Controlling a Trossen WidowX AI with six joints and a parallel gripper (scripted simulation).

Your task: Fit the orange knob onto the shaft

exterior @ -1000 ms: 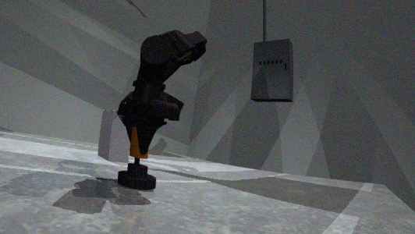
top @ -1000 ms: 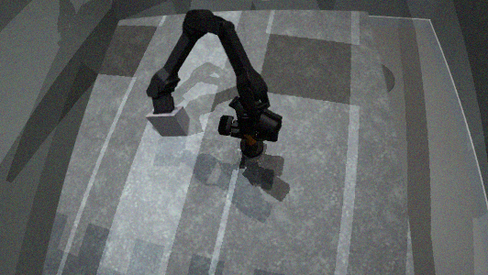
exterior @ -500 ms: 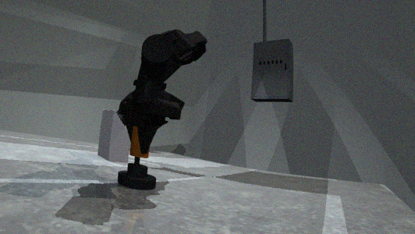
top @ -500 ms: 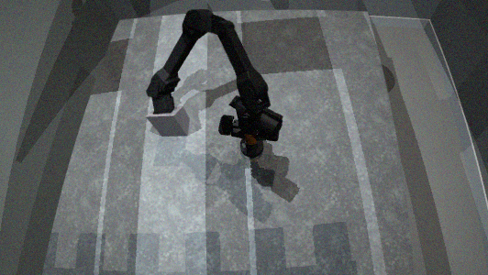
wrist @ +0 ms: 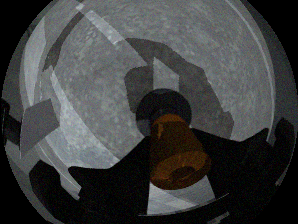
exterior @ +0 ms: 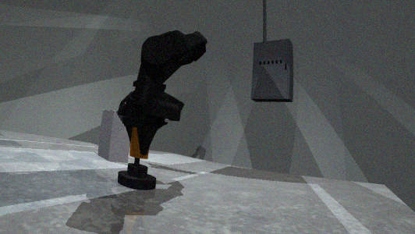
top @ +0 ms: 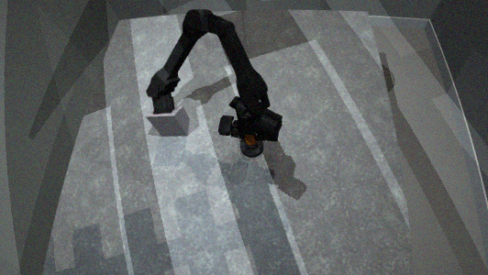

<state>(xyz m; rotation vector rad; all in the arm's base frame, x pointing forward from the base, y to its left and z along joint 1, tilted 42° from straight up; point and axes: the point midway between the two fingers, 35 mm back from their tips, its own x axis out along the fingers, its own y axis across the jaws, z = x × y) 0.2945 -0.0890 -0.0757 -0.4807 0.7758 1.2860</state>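
My gripper tip is 20 mm below the knob. Also, from my gripper tip: dark pedestal 40 mm below.
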